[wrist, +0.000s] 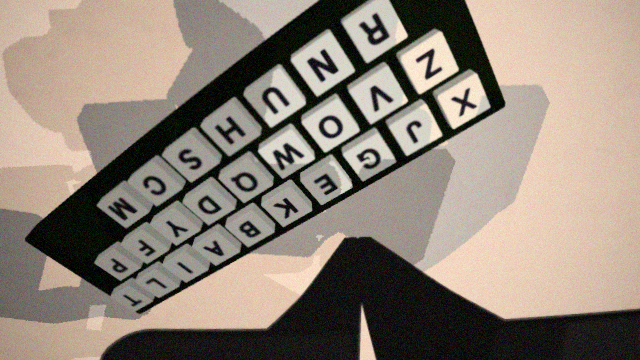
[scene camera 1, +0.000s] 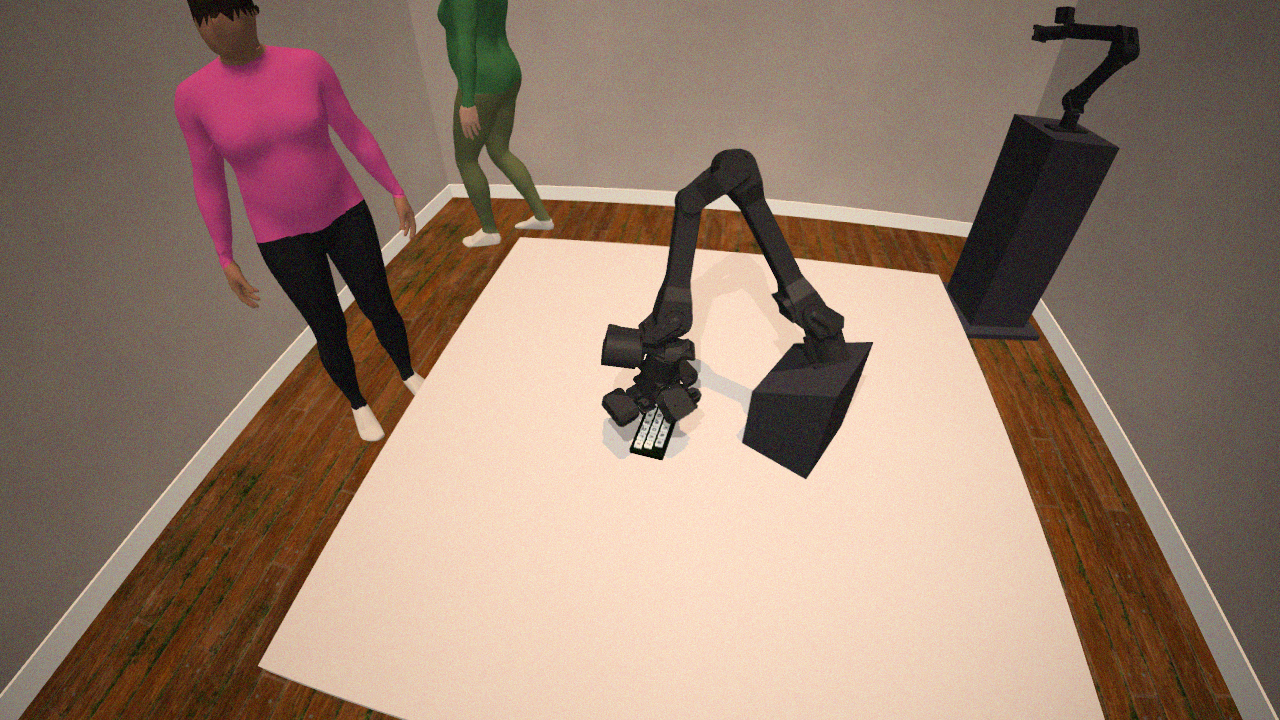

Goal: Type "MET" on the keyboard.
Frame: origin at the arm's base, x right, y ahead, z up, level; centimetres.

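Seen in the pictures: gripper, fingertip midpoint: point(wrist: 356, 250) point(scene camera 1: 642, 412); arm's base at its link origin: point(scene camera 1: 830, 356).
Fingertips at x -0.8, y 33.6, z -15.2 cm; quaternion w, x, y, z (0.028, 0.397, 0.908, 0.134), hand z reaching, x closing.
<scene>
Pixels of each thing's top centre, then the offset from my fingertips to it. Level surfaces: height alone.
- dark keyboard at its top centre: point(wrist: 236, 187) point(scene camera 1: 660, 413) dx +2.3, dy -3.4, dz -3.0 cm
- M key at its top centre: point(wrist: 122, 209) dx +5.9, dy -6.3, dz -3.0 cm
- E key at its top centre: point(wrist: 326, 184) dx +0.1, dy -0.9, dz -3.0 cm
- T key at its top centre: point(wrist: 131, 299) dx +11.0, dy -3.7, dz -3.0 cm
- white mat at its surface level: dz -4.6 cm
A dark keyboard point(scene camera 1: 647, 454) point(wrist: 70, 235) with white letter keys in three rows lies on the white mat and runs diagonally across the wrist view. The M key point(wrist: 121, 206) is at the left end of the upper row. The E key point(wrist: 326, 181) is in the lower row, right of its middle. The T key point(wrist: 131, 298) is at the lower left end. My gripper point(wrist: 356, 250) is shut and empty. In the wrist view its tips show below the lower row, beside the keyboard's edge. In the scene view the gripper hides the keyboard's far part; tip height is unclear.
The arm's dark base block point(scene camera 1: 792, 411) stands on the white mat point(scene camera 1: 671, 582) right of the keyboard. A figure in pink point(scene camera 1: 281, 143) stands at the left and one in green point(scene camera 1: 483, 71) at the back. A dark pedestal point(scene camera 1: 1029, 223) with another arm stands at the right.
</scene>
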